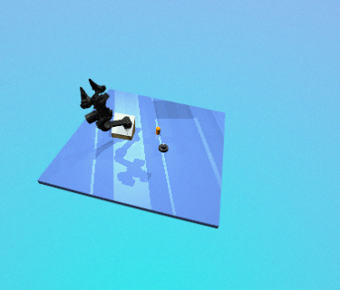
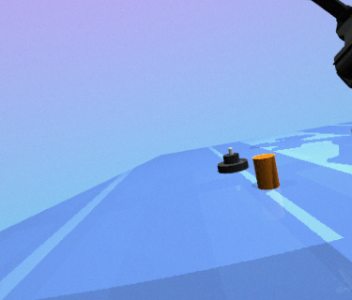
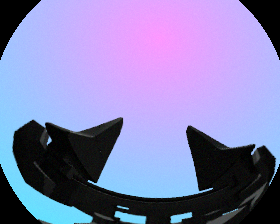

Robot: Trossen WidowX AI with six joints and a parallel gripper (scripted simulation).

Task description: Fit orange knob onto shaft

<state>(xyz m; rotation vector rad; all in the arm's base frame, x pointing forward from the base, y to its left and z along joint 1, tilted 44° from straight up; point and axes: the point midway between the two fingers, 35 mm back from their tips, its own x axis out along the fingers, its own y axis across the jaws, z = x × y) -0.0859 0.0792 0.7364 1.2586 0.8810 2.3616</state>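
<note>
Right now the orange knob is 700 mm below my gripper tip, 570 mm to the left of it and 260 mm ahead of it. Round my gripper tip: silver shaft (710 mm below, 400 mm to the left, 360 mm ahead).
</note>
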